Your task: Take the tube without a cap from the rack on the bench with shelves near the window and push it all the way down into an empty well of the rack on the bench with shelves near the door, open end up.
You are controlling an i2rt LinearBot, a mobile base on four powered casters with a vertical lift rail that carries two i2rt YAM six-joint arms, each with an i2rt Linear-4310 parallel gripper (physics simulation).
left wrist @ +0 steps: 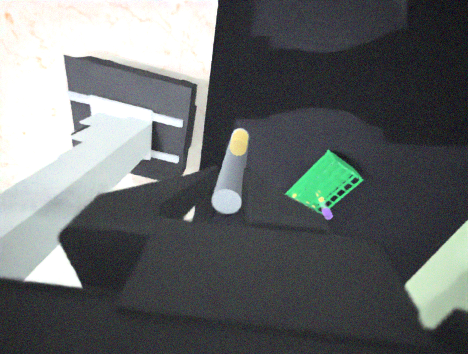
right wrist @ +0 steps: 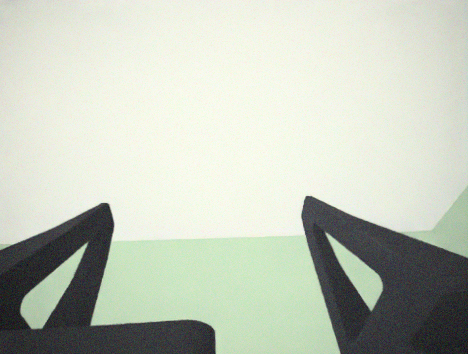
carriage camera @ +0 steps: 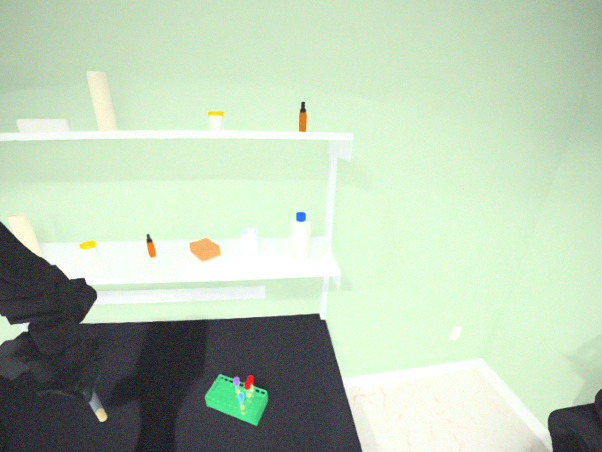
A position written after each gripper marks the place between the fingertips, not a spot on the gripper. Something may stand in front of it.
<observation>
In view: the left gripper (carriage camera: 89, 397), the right gripper (right wrist: 210, 209), an uncapped tube (left wrist: 227, 197) and a bench with white shelves (carriage camera: 155, 375).
The left gripper is seen too in the left wrist view (left wrist: 230, 177). The bench with white shelves also shows in the left wrist view (left wrist: 376, 90). The right wrist view misses the uncapped tube: it is out of frame.
</observation>
